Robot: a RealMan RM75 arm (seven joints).
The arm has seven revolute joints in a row. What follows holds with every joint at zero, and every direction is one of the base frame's.
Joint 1 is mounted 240.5 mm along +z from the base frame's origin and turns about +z.
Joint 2 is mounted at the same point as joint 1 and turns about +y.
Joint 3 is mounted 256 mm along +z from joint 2 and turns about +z.
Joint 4 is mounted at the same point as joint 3 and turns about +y.
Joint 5 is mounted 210 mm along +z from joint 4 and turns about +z.
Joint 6 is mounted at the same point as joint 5 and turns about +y.
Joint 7 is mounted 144 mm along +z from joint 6 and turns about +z.
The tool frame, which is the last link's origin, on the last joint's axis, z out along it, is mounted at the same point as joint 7; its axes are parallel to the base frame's.
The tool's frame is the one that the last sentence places.
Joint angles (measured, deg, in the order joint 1, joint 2, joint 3, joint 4, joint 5, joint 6, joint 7), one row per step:
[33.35, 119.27, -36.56, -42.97, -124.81, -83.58, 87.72]
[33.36, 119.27, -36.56, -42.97, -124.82, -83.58, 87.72]
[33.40, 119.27, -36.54, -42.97, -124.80, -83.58, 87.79]
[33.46, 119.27, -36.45, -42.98, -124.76, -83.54, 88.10]
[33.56, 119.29, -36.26, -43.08, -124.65, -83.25, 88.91]
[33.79, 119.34, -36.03, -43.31, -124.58, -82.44, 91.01]
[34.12, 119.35, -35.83, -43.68, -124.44, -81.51, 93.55]
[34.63, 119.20, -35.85, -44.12, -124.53, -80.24, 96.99]
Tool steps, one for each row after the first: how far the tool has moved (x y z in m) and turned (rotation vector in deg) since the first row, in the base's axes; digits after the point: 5 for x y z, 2 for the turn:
[-0.00004, 0.00004, -0.00001, -0.01, -0.01, 0.01]
[-0.00031, 0.00026, 0.00006, 0.00, 0.05, -0.02]
[-0.00062, 0.00074, 0.00036, 0.06, 0.22, -0.29]
[-0.00102, 0.00217, 0.00128, 0.37, 0.57, -1.05]
[-0.00164, 0.00540, 0.00281, 0.90, 1.18, -2.99]
[-0.00295, 0.00972, 0.00527, 1.58, 1.91, -5.15]
[-0.00441, 0.01561, 0.00874, 2.26, 2.49, -7.92]

